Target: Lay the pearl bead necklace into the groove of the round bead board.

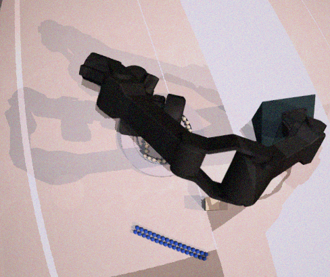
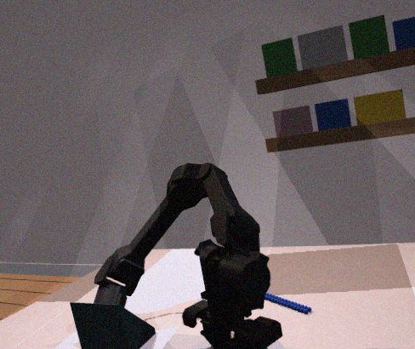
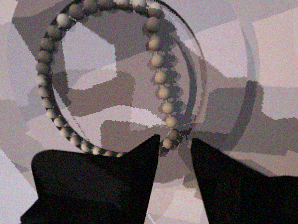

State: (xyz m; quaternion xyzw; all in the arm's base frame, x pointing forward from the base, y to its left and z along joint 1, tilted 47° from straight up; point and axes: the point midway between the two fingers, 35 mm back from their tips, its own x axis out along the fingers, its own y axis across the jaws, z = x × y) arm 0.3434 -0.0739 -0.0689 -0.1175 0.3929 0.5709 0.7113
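My gripper tip is 30 mm past the round bead board, 50 mm to the right of it and 20 mm above it. From my gripper tip the other things lie so: small beige cube: 110 mm behind, 240 mm to the left, 10 mm below; grey block: 80 mm ahead, 110 mm to the right, 20 mm below.
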